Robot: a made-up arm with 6 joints.
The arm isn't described. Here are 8 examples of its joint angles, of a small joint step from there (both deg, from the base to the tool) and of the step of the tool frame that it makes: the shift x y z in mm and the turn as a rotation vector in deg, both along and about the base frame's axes.
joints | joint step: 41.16 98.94 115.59 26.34 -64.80 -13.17 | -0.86 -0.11 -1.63 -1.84 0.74 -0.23
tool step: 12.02 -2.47 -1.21 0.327 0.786 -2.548
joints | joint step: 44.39 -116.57 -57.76 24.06 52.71 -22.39 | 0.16 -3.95 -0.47 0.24 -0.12 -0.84
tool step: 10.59 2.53 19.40 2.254 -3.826 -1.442
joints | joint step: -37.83 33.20 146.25 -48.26 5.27 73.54 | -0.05 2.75 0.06 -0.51 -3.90 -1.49
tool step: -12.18 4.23 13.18 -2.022 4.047 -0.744
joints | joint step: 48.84 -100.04 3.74 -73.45 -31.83 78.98 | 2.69 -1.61 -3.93 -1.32 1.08 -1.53
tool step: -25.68 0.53 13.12 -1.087 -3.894 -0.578
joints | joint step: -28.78 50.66 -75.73 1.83 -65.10 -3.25 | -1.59 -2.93 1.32 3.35 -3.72 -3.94
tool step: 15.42 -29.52 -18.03 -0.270 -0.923 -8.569
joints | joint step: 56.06 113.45 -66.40 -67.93 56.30 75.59 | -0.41 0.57 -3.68 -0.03 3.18 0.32
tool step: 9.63 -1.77 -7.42 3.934 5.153 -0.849
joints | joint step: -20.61 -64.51 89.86 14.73 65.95 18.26 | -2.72 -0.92 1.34 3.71 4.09 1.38
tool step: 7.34 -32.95 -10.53 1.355 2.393 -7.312
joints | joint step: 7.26 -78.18 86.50 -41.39 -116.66 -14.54 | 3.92 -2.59 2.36 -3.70 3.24 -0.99
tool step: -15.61 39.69 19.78 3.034 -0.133 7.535
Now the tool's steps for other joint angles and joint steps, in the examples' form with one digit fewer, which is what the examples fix.
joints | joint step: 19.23 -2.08 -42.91 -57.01 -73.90 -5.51 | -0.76 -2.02 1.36 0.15 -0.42 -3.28
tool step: 26.3 -7.8 1.1 0.46 -3.68 -4.91
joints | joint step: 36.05 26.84 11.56 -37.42 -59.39 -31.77 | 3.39 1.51 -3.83 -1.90 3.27 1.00
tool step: -21.6 28.2 3.0 -0.15 1.97 10.45
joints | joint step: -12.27 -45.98 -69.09 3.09 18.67 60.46 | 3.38 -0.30 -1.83 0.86 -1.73 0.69
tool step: -18.2 19.2 8.8 0.39 0.84 5.09
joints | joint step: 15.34 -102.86 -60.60 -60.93 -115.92 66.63 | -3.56 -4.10 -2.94 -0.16 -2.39 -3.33
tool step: 40.3 -18.6 10.5 1.16 -3.47 -5.83
